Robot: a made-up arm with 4 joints.
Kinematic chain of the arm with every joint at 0, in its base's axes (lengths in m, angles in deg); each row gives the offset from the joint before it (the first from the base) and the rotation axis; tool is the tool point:
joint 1: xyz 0 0 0.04 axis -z
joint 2: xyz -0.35 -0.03 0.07 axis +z
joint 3: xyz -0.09 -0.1 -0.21 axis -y
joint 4: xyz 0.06 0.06 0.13 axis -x
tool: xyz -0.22 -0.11 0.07
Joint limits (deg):
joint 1: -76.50..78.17
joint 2: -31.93..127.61
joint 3: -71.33..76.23
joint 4: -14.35..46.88
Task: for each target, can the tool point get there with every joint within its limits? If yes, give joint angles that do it. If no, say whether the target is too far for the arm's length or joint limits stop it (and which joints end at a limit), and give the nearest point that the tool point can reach.
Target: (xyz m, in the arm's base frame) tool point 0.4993 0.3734 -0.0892
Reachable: no: joint limits stop it (at a limit: joint 1, joint 2, joint 3) | nearest point 0.0449 0.2969 0.1212 | short by 0.507 m
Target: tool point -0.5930 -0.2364 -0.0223
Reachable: yes | joints 14.74 49.80 41.51 29.73
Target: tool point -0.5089 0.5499 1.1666
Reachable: no: too far | nearest point -0.3526 0.3810 0.1967 | short by 0.997 m
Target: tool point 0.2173 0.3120 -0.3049
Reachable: no: joint limits stop it (at a limit: joint 1, joint 2) | nearest point 0.1697 -0.0768 -0.2075 | short by 0.404 m
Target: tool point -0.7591 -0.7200 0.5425
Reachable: no: too far | nearest point -0.4741 -0.4497 0.1238 | short by 0.574 m
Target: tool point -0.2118 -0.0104 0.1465
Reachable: yes | joints -2.88 98.17 -59.11 6.88
